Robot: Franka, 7 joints.
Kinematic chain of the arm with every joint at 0, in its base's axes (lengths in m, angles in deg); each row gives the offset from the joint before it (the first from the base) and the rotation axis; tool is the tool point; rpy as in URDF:
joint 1: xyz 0 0 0.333 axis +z
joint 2: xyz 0 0 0 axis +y
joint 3: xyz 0 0 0.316 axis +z
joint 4: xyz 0.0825 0 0 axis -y
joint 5: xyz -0.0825 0 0.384 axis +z
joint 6: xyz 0 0 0 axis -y
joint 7: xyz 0.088 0 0 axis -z
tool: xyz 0 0 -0.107 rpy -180 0 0
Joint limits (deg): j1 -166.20..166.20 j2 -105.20..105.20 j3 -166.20..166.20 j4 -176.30..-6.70 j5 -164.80..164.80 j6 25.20..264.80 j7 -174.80..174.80
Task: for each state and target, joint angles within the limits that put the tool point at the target. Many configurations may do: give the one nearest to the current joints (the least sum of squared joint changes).
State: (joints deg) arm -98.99 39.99 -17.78 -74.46 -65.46 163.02 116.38
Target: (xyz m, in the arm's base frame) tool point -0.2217 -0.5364 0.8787
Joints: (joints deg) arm -100.50 6.73 -19.94 -67.76 -65.64 167.67 116.38
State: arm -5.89 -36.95 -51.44 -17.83 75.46 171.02 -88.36
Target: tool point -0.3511 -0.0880 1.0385
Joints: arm -2.21 -21.56 -49.11 -7.14 78.70 198.15 -88.36
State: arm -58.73 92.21 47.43 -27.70 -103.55 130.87 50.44
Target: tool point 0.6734 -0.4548 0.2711
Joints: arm -62.94 70.88 56.83 -59.98 -100.27 128.24 50.44
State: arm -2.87 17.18 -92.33 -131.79 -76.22 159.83 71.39
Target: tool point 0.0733 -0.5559 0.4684
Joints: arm 9.83 22.59 -102.90 -123.18 -76.47 164.17 71.39
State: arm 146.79 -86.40 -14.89 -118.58 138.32 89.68 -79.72
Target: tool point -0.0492 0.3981 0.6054
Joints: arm 149.53 -50.05 -47.09 -145.78 141.03 104.61 -79.72
